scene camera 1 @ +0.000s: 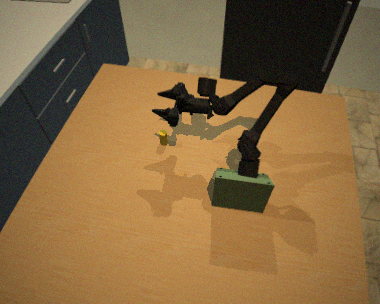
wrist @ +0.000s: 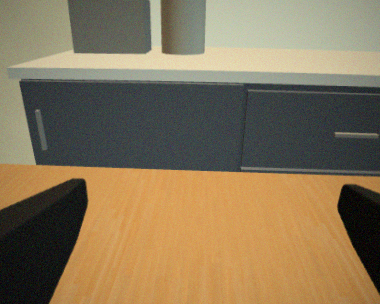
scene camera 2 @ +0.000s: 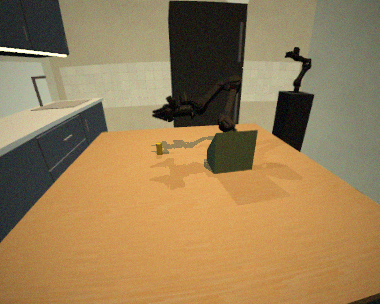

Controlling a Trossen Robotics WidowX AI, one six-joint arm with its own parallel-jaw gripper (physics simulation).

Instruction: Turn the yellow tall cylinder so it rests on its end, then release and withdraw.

In view: my gripper [scene camera 1: 154, 102].
My gripper shows as well in the wrist view [wrist: 214, 193].
